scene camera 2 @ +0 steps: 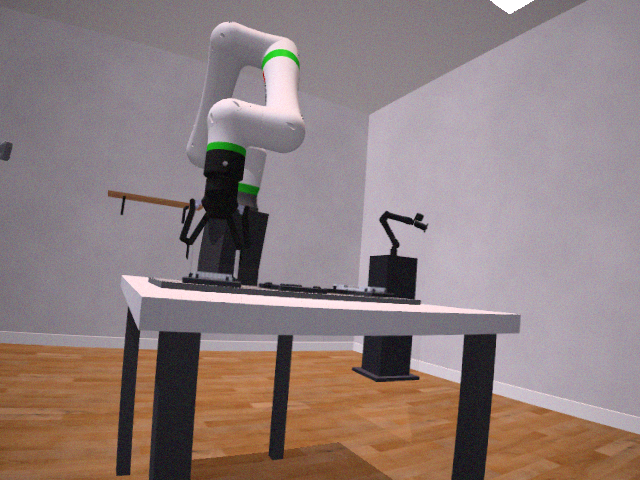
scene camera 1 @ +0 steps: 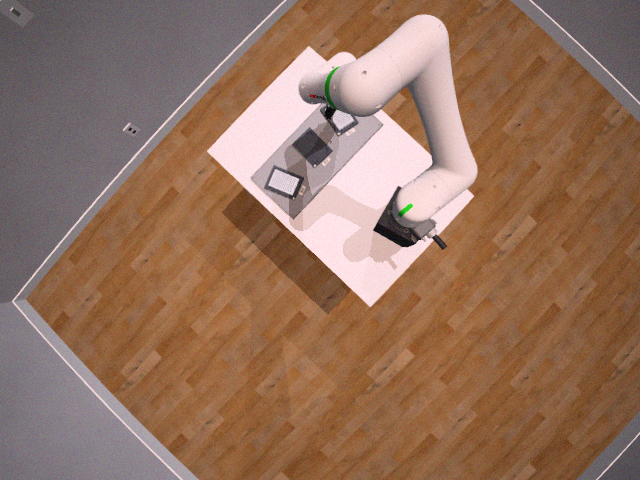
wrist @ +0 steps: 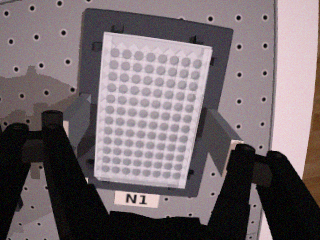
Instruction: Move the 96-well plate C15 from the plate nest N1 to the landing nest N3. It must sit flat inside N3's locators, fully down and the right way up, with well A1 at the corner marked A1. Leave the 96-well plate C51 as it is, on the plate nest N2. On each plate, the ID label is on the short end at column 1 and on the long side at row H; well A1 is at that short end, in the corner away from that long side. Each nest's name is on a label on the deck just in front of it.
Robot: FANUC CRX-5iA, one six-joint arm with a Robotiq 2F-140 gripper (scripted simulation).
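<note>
I can see my gripper (scene camera 2: pixel 211 276), and the wrist view shows me that same gripper (wrist: pixel 148 116) too.
</note>
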